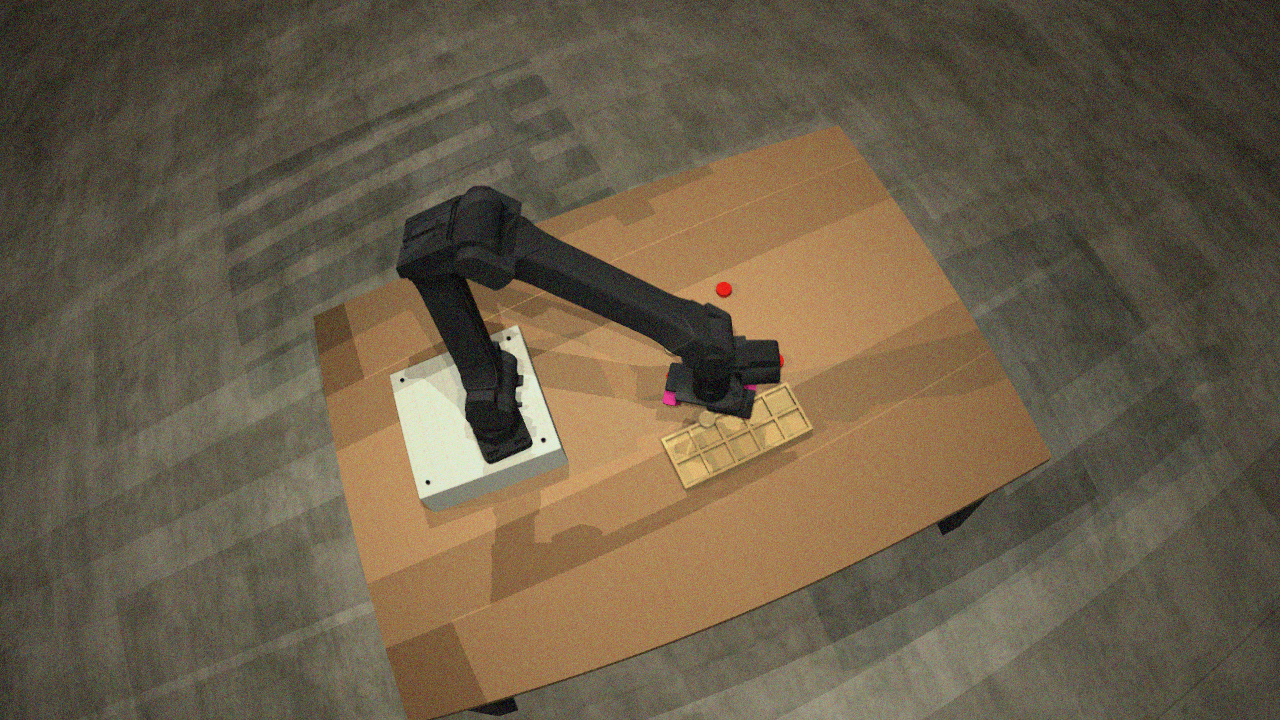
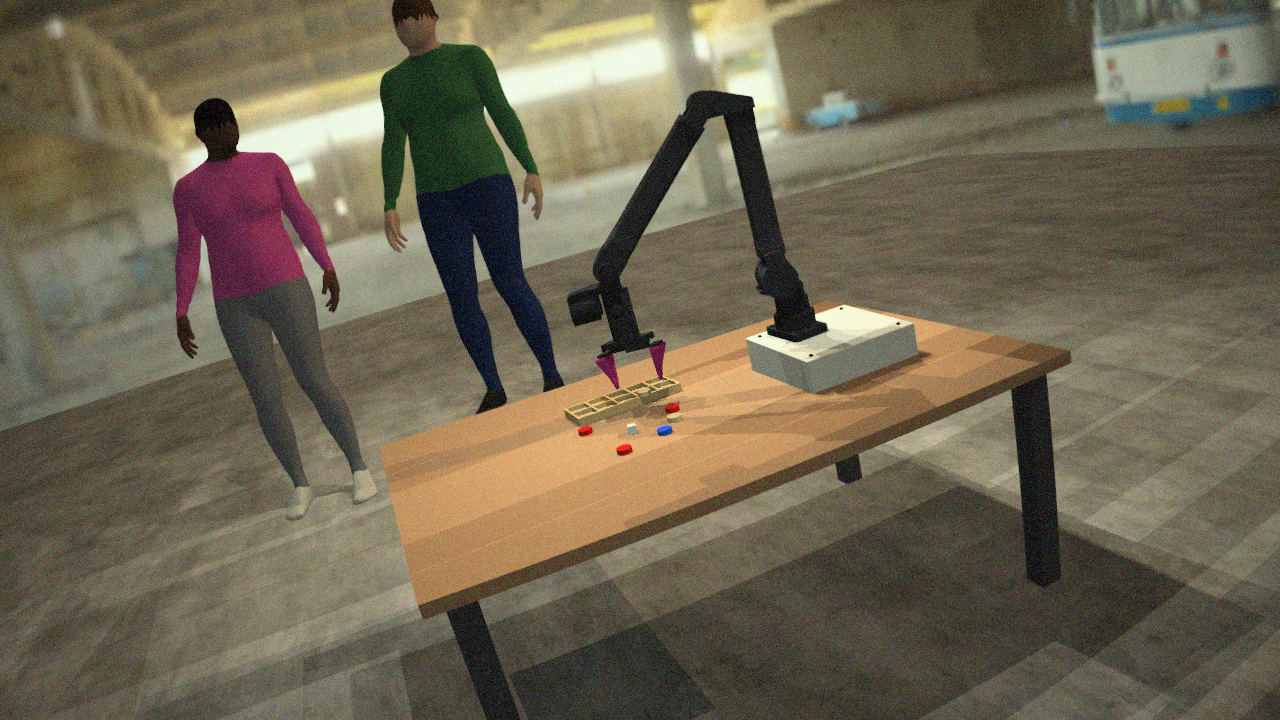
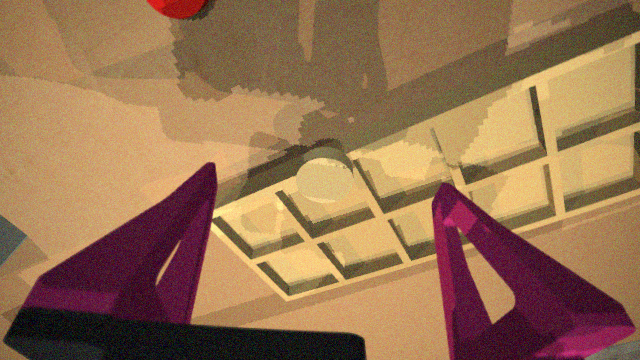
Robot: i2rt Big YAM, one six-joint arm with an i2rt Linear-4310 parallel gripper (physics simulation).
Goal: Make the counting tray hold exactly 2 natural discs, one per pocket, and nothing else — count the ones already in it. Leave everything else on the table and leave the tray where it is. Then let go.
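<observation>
The tan counting tray [image 1: 749, 459] [image 2: 580, 421] [image 3: 310, 243] has two rows of pockets. A pale natural disc [image 1: 708, 418] [image 3: 325, 181] overlaps the tray's long rim at the second pocket from the end nearest the robot base. It looks propped on the rim, not flat in the pocket. Shadows make the other pockets hard to read; I make out no certain second disc in them. Another natural disc [image 2: 674, 417] lies on the table beside the tray. My gripper [image 1: 709, 394] [image 2: 639, 382] [image 3: 330, 183] is open and empty above the tray, its magenta fingers either side of the propped disc.
Beside the tray lie red discs [image 2: 672, 407] [image 2: 585, 430], a blue disc [image 2: 664, 430] and a small pale cube [image 2: 631, 428]. Another red disc [image 1: 723, 289] [image 2: 623, 449] lies farther out. The white robot base [image 1: 474, 438] [image 2: 832, 349] stands at one end.
</observation>
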